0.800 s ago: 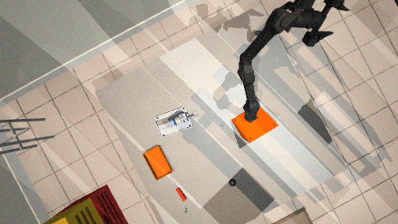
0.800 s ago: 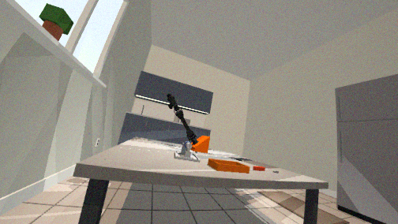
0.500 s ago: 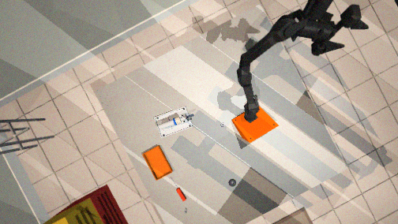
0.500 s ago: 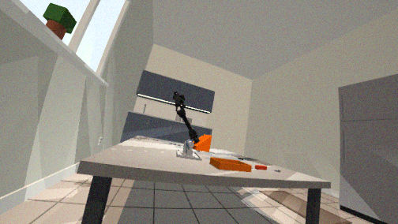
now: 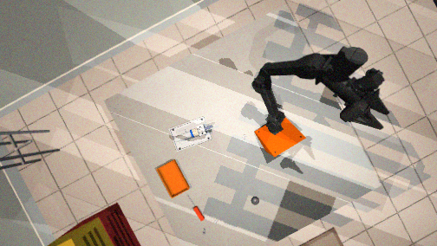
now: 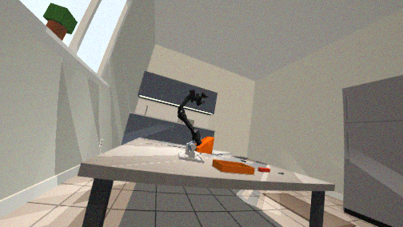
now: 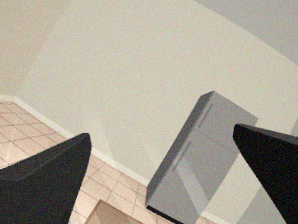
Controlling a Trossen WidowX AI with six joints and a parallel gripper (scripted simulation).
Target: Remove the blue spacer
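Now: gripper tip 540 mm above the dark shaft, 510 mm short of it and 280 mm to the left of it. Also, from my gripper tip: orange tray 820 mm ahead, 610 mm below, 130 mm to the right; then blue spacer 550 mm ahead, 540 mm below, 290 mm to the right.
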